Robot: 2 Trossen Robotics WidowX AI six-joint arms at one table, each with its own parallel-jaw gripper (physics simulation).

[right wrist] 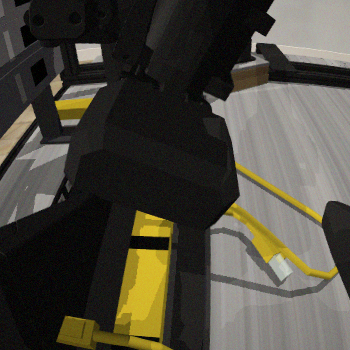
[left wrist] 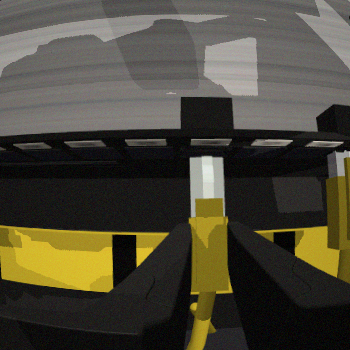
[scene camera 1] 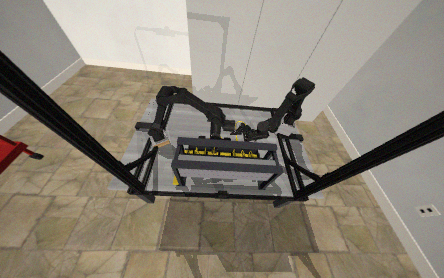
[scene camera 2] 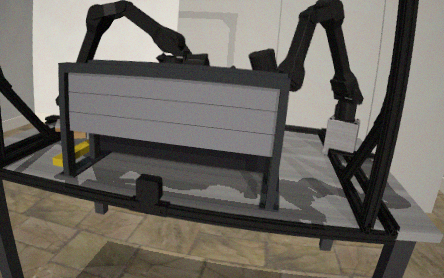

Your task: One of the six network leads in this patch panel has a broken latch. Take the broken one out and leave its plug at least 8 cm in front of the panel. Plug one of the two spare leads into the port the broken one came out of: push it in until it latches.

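Seen in the pictures: left gripper, fingertip midpoint: point(left wrist: 207, 233) point(scene camera 1: 213, 153); right gripper, fingertip midpoint: point(right wrist: 216, 210) point(scene camera 1: 230, 139); left arm's base, origin of the base link: point(scene camera 1: 158, 136); right arm's base, origin of the base link: point(scene camera 1: 288, 121) point(scene camera 2: 344, 119).
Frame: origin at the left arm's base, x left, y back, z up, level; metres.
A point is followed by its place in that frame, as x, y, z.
Note:
My left gripper point(scene camera 1: 215, 137) point(left wrist: 207, 233) {-0.295, -0.244, 0.035} is shut on the yellow plug point(left wrist: 208, 250) {-0.291, -0.247, 0.043} of a network lead. The plug's clear tip point(left wrist: 207, 180) {-0.310, -0.234, 0.042} points at a port in the dark patch panel point(left wrist: 104, 194) point(scene camera 1: 226, 144); I cannot tell how deep it sits. Another yellow plug point(left wrist: 337, 208) {-0.276, -0.201, 0.046} sits in the panel to its right. Several yellow leads point(scene camera 1: 221, 152) {-0.295, -0.303, -0.002} show along the panel in scene camera 1. My right gripper point(scene camera 1: 245, 132) point(right wrist: 216, 210) {-0.293, -0.355, 0.101} is open and empty, close beside the left wrist. A spare lead's plug point(right wrist: 274, 255) {-0.210, -0.335, -0.030} lies on the table below it.
The grey rack plate point(scene camera 2: 179, 110) {-0.487, -0.240, 0.136} hides the panel and the fingers in scene camera 2. Black frame rails point(scene camera 1: 303, 190) {-0.726, -0.541, 0.058} border the table. A black block point(scene camera 2: 149, 187) {-0.527, -0.174, -0.004} sits on the front rail. A yellow cable point(right wrist: 278, 191) {-0.148, -0.275, -0.038} runs across the table.

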